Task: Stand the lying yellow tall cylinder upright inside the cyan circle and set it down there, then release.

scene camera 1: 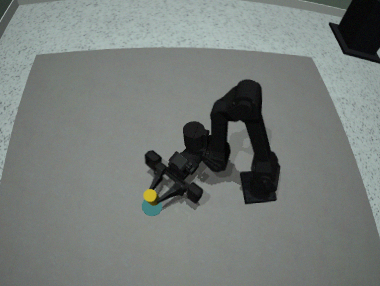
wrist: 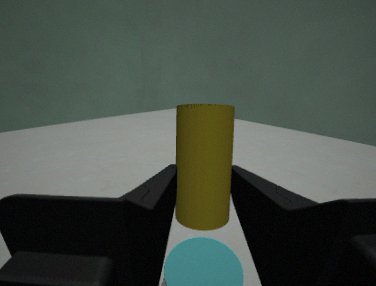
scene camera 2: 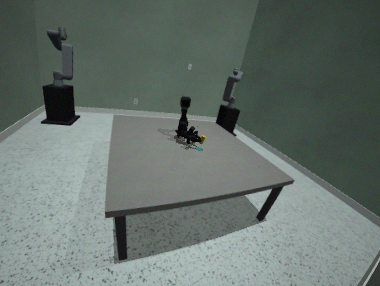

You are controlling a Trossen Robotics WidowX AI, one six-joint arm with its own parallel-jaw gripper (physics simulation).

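Places are measured from the arm's base along level axes (x ahead, y left, z up), in metres.
Where they show: gripper, fingertip midpoint: (scene camera 1: pixel 152 198) (wrist: pixel 203 172) (scene camera 2: pixel 202 140); arm's base at its link origin: (scene camera 1: pixel 260 187).
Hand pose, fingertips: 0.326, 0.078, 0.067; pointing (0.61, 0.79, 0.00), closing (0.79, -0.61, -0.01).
Note:
Things, the pixels of their top centre, and the offset from my fingertips, as dx, dy, dz. "pt": a spot on its surface instead. Level surfaces: height alone.
- yellow tall cylinder at its top centre: (wrist: pixel 206 101) (scene camera 1: pixel 151 192) (scene camera 2: pixel 203 135) +0.000, +0.000, +0.041
- cyan circle at a spot on its surface: (wrist: pixel 204 265) (scene camera 1: pixel 151 206) (scene camera 2: pixel 199 149) pt +0.004, -0.003, -0.081
- grey table at its surface level: dz -0.082
The yellow tall cylinder (scene camera 1: pixel 149 195) (scene camera 2: pixel 203 139) (wrist: pixel 204 145) stands about upright between the fingers. In scene camera 2 its lower end is a little above the table. The cyan circle (scene camera 1: pixel 152 208) (scene camera 2: pixel 199 149) (wrist: pixel 204 265) lies flat on the table. In scene camera 1 the cylinder overlaps the circle's upper edge; in the wrist view the circle shows below the cylinder's lower end, nearer the camera. My gripper (scene camera 1: pixel 155 196) (wrist: pixel 203 172) is shut on the cylinder, with one finger on each side, and reaches in from the arm's side.
The arm's base (scene camera 1: pixel 260 195) stands on the grey table (scene camera 1: pixel 90 125) (scene camera 2: pixel 165 175), to the right of the circle in scene camera 1. The elbow rises high above the table. Two other arms on black pedestals (scene camera 2: pixel 60 102) (scene camera 2: pixel 227 117) stand on the floor beyond the table.

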